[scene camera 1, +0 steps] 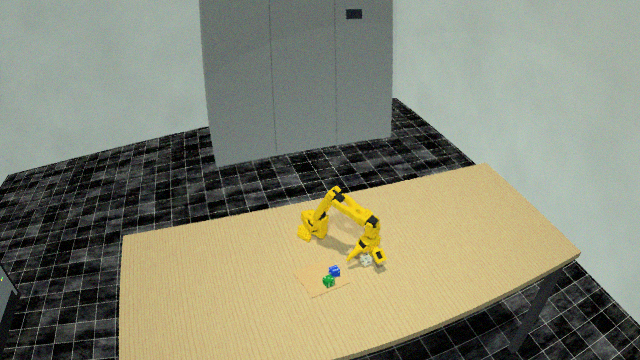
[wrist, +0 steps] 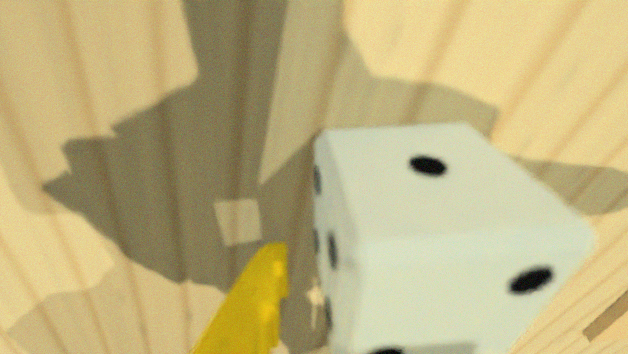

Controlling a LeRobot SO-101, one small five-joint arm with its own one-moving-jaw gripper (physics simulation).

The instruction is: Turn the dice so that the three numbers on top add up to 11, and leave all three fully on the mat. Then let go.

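Frame: origin at the arm's base, x ahead, y left, z up, level; millimetres.
Seen in the pictures: hand, its tool point: [scene camera 1: 368,256] [wrist: 286,261]; arm's base, origin of its link: [scene camera 1: 313,236].
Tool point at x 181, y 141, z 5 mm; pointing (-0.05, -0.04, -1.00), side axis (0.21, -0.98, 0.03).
Observation:
Offsets run from my tool point to a thing's top centre. Level surfaces: height alone.
The white die @(dx +20, dy -18, dz +25 mm) [scene camera 1: 366,259] [wrist: 450,240] rests on the table beside the mat, between the jaws of my gripper [scene camera 1: 365,260], which is open. In the wrist view one die face shows one pip, the face below it shows two, and a side face shows several. One notched yellow jaw [wrist: 250,310] stands left of the die with a gap; the other jaw is out of that view. The blue die @(dx +41, dy -141, dz +29 mm) [scene camera 1: 334,271] and the green die @(dx +78, dy -173, dz +29 mm) [scene camera 1: 328,281] sit close together on the thin tan mat @(dx +39, dy -185, dz -1 mm) [scene camera 1: 313,290] [wrist: 621,325]. Their top pips are too small to read surely.
The wooden table @(dz -5 mm) [scene camera 1: 200,280] carries the yellow arm [scene camera 1: 357,212], whose base stands behind the mat. The arm reaches over to the right of the mat. A grey cabinet [scene camera 1: 300,75] stands on the floor behind the table.

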